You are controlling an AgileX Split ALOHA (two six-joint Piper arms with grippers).
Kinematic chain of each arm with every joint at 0, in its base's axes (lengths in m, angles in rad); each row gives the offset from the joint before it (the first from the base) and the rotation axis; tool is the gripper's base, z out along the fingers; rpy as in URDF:
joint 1: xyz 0 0 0.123 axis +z
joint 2: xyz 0 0 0 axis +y
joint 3: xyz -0.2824 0 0.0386 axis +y
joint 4: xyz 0.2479 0 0.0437 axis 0.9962 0 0.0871
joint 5: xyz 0 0 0 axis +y
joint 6: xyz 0.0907 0 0.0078 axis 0.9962 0 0.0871
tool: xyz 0 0 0 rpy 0 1.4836 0
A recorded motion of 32 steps. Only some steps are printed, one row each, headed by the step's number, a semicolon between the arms.
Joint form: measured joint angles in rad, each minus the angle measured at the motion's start. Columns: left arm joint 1, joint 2, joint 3, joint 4, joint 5, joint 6; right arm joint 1, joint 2, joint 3, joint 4, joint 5, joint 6.
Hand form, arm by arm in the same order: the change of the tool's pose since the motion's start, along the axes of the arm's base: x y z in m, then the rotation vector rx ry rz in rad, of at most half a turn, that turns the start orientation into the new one. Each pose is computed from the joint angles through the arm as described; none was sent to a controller.
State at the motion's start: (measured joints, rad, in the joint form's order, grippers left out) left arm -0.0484 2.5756 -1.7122 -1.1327 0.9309 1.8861; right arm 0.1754 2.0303 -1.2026 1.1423 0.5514 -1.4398
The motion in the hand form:
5: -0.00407 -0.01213 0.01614 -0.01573 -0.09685 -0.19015; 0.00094 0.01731 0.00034 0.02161 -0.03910 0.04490
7: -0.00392 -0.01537 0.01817 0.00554 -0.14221 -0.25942; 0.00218 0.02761 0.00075 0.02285 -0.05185 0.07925
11: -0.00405 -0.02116 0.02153 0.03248 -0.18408 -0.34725; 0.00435 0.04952 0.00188 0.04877 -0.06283 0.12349
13: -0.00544 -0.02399 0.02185 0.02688 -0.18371 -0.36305; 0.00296 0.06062 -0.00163 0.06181 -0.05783 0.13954
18: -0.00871 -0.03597 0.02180 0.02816 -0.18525 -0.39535; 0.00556 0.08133 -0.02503 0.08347 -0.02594 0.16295
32: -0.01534 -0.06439 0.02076 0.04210 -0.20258 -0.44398; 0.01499 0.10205 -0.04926 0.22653 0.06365 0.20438
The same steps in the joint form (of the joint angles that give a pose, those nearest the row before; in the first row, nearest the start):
5: -0.0199 -0.0226 -0.0192 0.0367 0.0929 0.1300; 0.0384 0.0143 -0.0149 0.0777 -0.0030 -0.0844
7: -0.0284 -0.0226 -0.0348 0.0693 0.1039 0.1774; 0.0611 0.0263 -0.0362 0.0779 0.0025 -0.0956
11: -0.0433 -0.0226 -0.0596 0.1201 0.1240 0.2152; 0.1073 0.0523 -0.0807 0.0993 0.0156 -0.1005
13: -0.0489 -0.0226 -0.0599 0.1212 0.1338 0.2205; 0.1322 0.0685 -0.0909 0.1226 0.0165 -0.1098
18: -0.0754 -0.0226 -0.0610 0.1273 0.1351 0.2216; 0.1734 0.1518 -0.1334 0.1815 0.0188 -0.1421
32: -0.1398 -0.0226 -0.0609 0.1292 0.1056 0.2232; 0.1849 0.2788 -0.2372 0.2783 0.1582 -0.1503

